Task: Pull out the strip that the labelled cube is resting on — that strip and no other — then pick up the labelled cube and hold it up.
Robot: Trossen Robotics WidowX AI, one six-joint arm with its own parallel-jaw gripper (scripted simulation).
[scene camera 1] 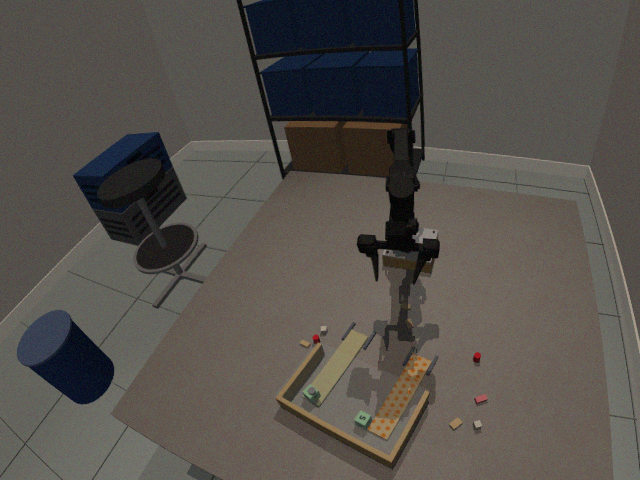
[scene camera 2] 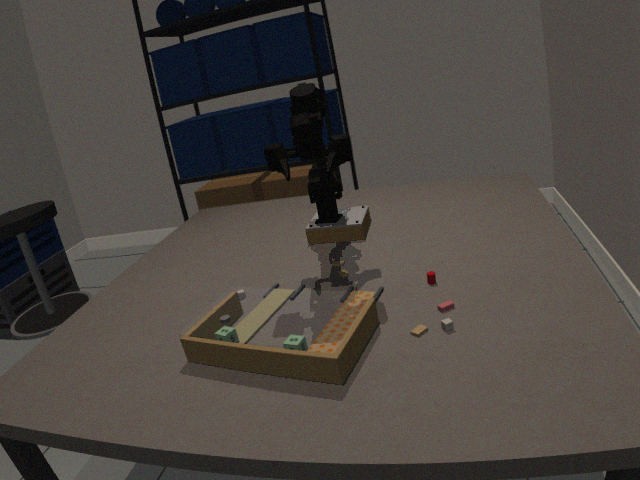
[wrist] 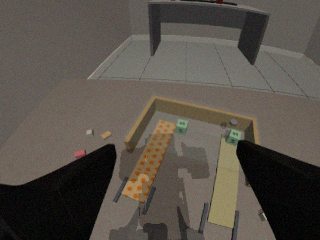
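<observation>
Scene camera 1 shows my gripper, and scene camera 2 shows it as well. My gripper is also visible in the wrist view [177, 149]. On my gripper, the spot at [scene camera 1: 371, 251] and the spot at [scene camera 2: 279, 154] are the same spot.
</observation>
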